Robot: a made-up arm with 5 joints.
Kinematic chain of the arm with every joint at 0, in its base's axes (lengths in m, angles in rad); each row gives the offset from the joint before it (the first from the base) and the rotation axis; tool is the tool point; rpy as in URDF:
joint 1: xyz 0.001 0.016 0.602 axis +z
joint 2: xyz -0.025 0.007 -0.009 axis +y
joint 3: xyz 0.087 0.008 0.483 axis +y
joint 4: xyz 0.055 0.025 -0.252 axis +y
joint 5: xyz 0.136 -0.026 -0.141 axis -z
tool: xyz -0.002 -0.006 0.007 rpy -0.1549 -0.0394 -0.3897
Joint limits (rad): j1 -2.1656..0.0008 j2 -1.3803..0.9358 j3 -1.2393..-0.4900 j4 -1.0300..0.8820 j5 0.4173..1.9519
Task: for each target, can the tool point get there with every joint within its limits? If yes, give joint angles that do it. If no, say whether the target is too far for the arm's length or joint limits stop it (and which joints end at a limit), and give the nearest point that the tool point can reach.
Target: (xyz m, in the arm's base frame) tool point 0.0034 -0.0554 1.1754
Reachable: yes | joints -1.7067 -0.6869 -0.6057 -0.6533 0.9287
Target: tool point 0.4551 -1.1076 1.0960
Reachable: no: too far | nearest point 0.2541 -0.6103 0.8779 | short by 0.579 m
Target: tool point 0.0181 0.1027 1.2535
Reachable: yes | joints -1.6250 -0.9944 -1.0532 0.2189 0.9904
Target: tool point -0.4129 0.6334 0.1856
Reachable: no: joint limits stop it (at a limit: joint 2, joint 3, joint 4, joint 5) | nearest point -0.3248 0.5021 1.0687 | short by 0.897 m
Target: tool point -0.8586 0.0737 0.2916
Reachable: no: joint limits stop it (at a limit: joint 1, joint 2, joint 5) | nearest point -0.2330 -0.3465 0.3639 | short by 0.757 m
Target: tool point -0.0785 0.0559 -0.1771
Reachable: no: joint limits stop it (at a limit: joint 1, joint 2, joint 3, joint 5) | nearest point -0.1463 -0.2184 0.3882 | short by 0.632 m
